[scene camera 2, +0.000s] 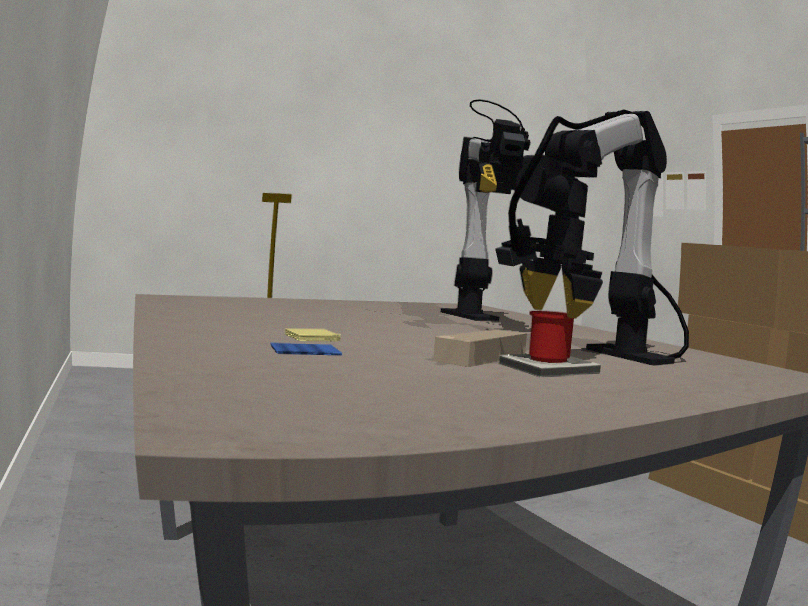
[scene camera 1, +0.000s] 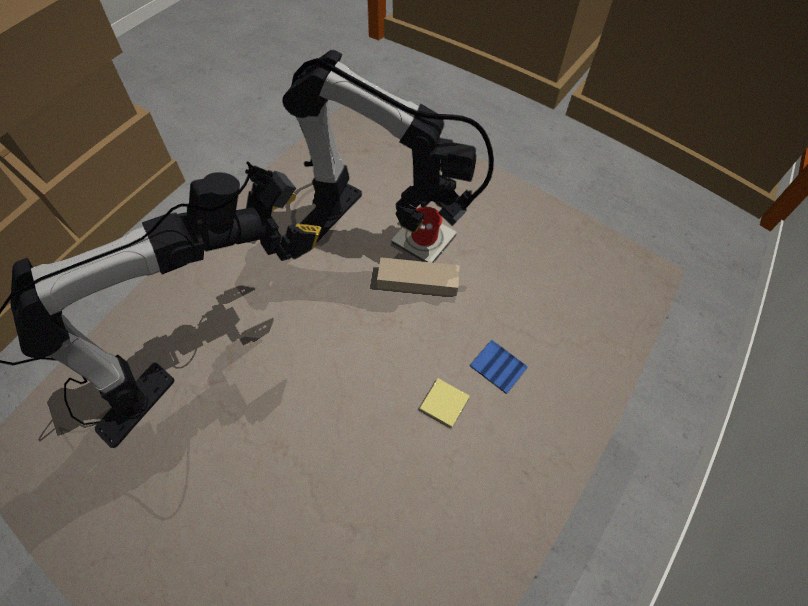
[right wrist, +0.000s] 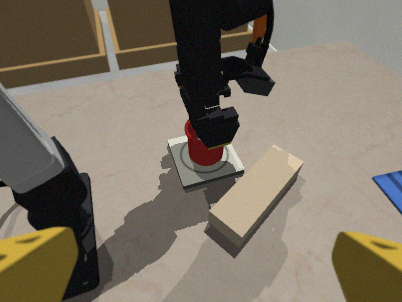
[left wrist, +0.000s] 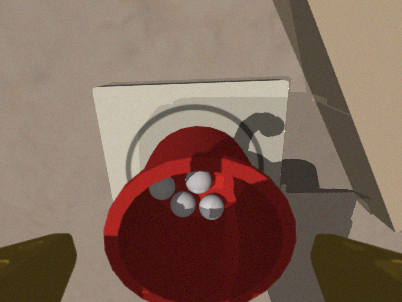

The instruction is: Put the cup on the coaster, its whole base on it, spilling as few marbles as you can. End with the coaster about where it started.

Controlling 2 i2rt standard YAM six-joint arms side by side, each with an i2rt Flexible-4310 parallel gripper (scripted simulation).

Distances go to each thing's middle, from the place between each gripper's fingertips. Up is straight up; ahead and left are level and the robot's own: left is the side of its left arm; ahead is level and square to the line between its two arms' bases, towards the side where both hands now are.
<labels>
I see my left gripper (scene camera 2: 554, 313) 4 cm above the red cup (scene camera 2: 551, 335). From my left hand the other things lie so: tan wooden block (scene camera 2: 470, 349) 11 cm to the right, 7 cm below, 6 cm ahead.
My right gripper is now 270 mm above the tan wooden block, 170 mm to the right of it and 150 mm short of it. The rest, counted from my right hand: red cup: 270 mm to the left, 250 mm below, 90 mm ahead.
</labels>
